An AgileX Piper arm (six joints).
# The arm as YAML. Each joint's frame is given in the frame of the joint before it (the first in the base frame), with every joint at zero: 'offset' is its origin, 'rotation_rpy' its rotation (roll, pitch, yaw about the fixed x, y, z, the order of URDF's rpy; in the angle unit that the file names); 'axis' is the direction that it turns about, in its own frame. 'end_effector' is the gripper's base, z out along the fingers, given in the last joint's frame.
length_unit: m
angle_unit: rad
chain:
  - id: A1
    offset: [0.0, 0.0, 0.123]
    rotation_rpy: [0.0, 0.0, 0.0]
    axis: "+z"
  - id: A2
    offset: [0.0, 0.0, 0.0]
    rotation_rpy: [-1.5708, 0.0, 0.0]
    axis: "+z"
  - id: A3
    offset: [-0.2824, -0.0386, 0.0]
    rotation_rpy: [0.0, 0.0, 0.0]
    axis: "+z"
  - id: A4
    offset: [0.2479, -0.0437, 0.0]
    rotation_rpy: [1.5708, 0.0, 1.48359]
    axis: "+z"
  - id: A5
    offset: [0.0, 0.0, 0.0]
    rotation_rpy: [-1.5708, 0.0, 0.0]
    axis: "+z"
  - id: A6
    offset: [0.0, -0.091, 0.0]
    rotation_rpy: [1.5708, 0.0, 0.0]
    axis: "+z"
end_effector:
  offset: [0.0, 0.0, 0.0]
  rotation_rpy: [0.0, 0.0, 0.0]
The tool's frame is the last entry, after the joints.
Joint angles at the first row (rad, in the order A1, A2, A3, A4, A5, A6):
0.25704 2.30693 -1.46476 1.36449 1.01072 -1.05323
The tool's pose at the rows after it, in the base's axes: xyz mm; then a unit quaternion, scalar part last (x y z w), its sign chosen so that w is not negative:
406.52 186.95 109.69 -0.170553 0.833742 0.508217 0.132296
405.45 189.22 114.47 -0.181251 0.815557 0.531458 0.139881
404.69 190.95 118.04 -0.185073 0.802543 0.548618 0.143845
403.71 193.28 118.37 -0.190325 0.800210 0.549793 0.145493
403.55 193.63 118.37 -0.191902 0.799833 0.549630 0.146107
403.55 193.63 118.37 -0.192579 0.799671 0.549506 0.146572
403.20 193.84 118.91 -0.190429 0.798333 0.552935 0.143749
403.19 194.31 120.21 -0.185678 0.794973 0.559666 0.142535
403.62 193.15 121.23 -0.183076 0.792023 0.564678 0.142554
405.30 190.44 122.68 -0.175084 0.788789 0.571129 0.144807
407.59 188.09 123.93 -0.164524 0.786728 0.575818 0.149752
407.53 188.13 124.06 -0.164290 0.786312 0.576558 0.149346
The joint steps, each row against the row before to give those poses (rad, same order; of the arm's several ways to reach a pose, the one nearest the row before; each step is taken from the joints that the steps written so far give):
0.00000 0.00001 0.00000 0.04356 0.02974 -0.03996
-0.00001 -0.00002 0.00002 0.04377 0.04531 -0.04690
0.00062 0.00003 -0.00003 0.03185 0.03245 -0.02453
0.00547 -0.00004 0.00004 0.00385 0.00174 -0.01050
0.00087 0.00002 -0.00004 0.00000 -0.00001 -0.00307
0.00000 0.00000 0.00000 0.00000 0.00000 -0.00169
0.00000 0.00000 0.00000 0.00270 0.00702 0.00587
0.00000 0.00001 -0.00001 0.01278 0.00983 0.00416
-0.00378 0.00001 0.00000 0.00774 0.01023 -0.00002
-0.00787 -0.00001 0.00004 0.01535 0.00942 0.00203
-0.00664 -0.00002 0.00000 0.01985 0.00071 0.00169
-0.00001 0.00002 -0.00003 0.00072 0.00158 0.00064

